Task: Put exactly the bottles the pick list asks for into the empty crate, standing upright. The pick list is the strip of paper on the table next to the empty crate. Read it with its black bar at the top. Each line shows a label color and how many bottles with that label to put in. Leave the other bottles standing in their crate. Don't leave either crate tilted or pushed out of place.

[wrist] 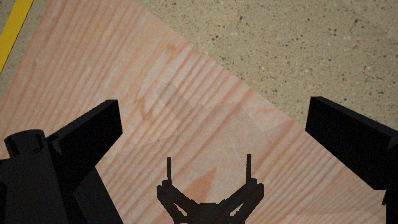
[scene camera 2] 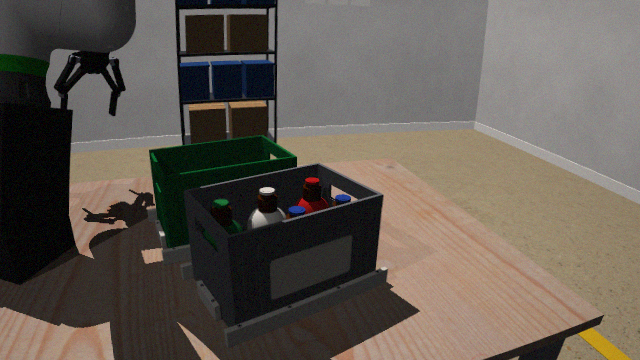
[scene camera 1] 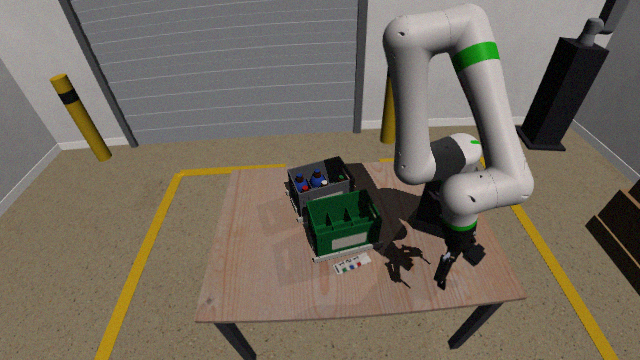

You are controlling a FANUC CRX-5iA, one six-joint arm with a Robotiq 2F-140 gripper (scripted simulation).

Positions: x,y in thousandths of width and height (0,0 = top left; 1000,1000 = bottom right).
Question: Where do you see a green crate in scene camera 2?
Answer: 265,557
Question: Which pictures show my gripper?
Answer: The wrist view, scene camera 2 and scene camera 1: all of them.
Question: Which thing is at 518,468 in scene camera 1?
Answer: A dark grey crate.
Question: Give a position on a red-label bottle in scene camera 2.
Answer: At 487,557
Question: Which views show the dark grey crate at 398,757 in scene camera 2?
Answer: Scene camera 2 and scene camera 1 only.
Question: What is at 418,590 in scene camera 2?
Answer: A white-label bottle.
